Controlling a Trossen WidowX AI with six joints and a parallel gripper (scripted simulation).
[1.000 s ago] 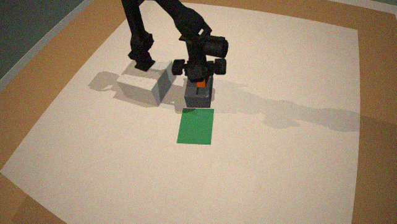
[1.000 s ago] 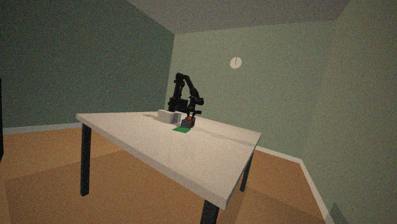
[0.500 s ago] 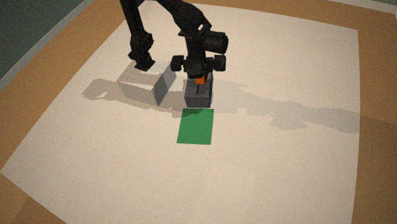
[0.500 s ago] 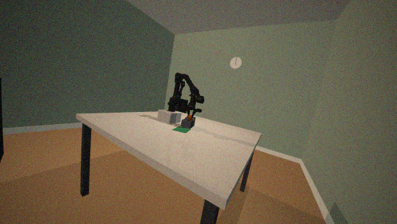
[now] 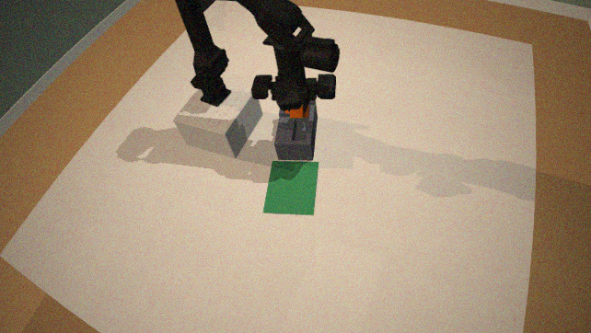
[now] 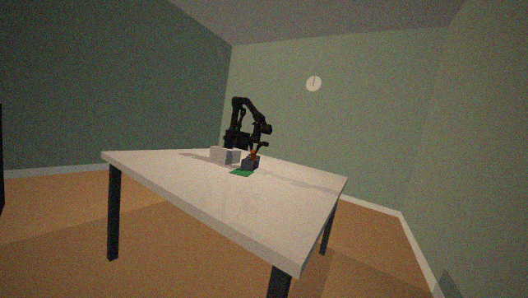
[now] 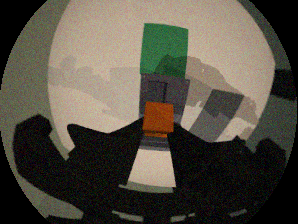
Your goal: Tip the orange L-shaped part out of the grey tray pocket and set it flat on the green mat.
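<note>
My gripper tip is now 50 mm short of the green mat, 140 mm to the left of it and 120 mm above it. From my gripper tip the other things lie so: orange L-shaped part 30 mm behind, 20 mm to the left, 30 mm below.
</note>
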